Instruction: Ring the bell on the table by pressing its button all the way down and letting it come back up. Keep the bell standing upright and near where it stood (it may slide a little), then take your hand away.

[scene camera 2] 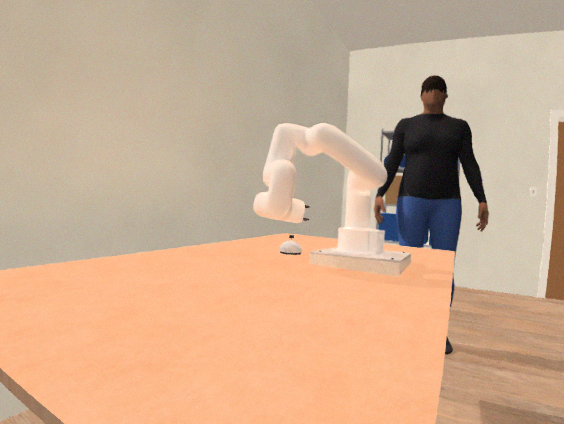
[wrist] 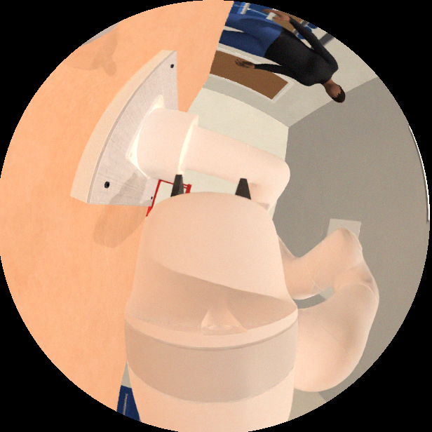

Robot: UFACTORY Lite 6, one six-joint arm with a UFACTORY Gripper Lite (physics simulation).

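Pixels of known places: end effector, tool point: (scene camera 2: 305, 212); arm's base, origin of the base link: (scene camera 2: 356, 251).
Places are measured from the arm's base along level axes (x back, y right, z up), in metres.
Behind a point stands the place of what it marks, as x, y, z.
The bell (scene camera 2: 290, 247) {-0.233, -0.030, -0.010} stands upright on the table (scene camera 2: 225, 325) {0.024, -0.684, -0.037} (wrist: 45, 280) in the scene view, a pale dome with a dark rim below and a small black button (scene camera 2: 291, 236) {-0.245, -0.005, 0.026} raised on top. My gripper (scene camera 2: 307, 212) {-0.148, -0.097, 0.119} (wrist: 211, 187) is open, with its two dark fingers apart and nothing between them. It points sideways toward the arm's base, above the bell and a little to its right in the scene view, touching neither bell nor table. I cannot make out the bell in the wrist view.
The arm's base plate (scene camera 2: 355, 262) {0.041, -0.127, -0.012} (wrist: 112, 145) sits on the table right of the bell in the scene view. A person (scene camera 2: 431, 155) (wrist: 300, 55) in a black top and blue trousers stands behind the table. A red frame (wrist: 155, 196) shows behind the fingers in the wrist view.
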